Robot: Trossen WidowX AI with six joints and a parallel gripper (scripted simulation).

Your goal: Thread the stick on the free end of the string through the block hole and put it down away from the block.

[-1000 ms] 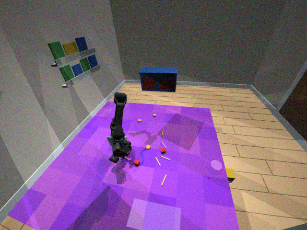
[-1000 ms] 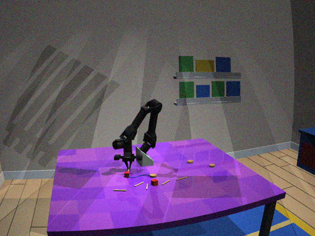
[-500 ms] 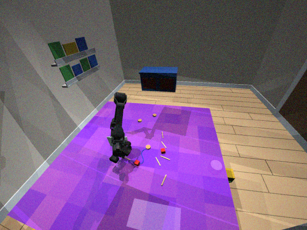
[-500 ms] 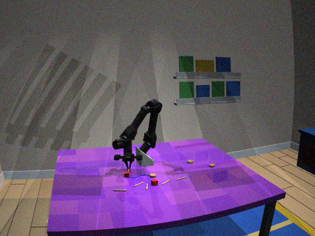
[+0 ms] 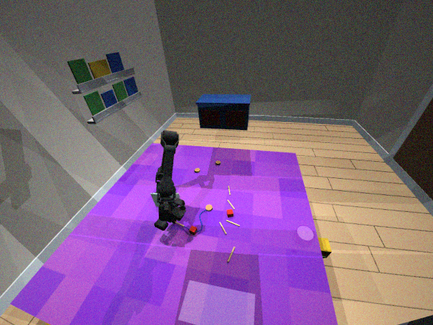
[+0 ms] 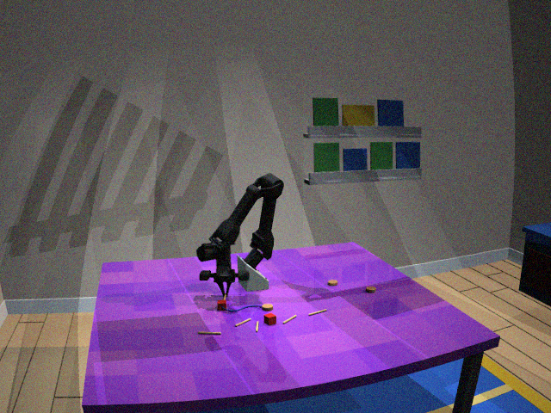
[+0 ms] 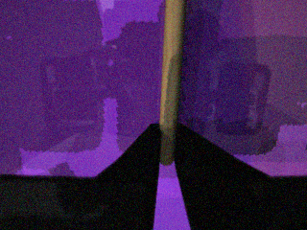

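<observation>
Right now my gripper tip is 40 mm short of the thin wooden stick, 10 mm to the left of it and 10 mm below it. Also, from my gripper tip: red block (120 mm ahead, 30 mm to the right, 20 mm above); round wooden button (160 mm ahead, 130 mm to the left, 10 mm above).
</observation>
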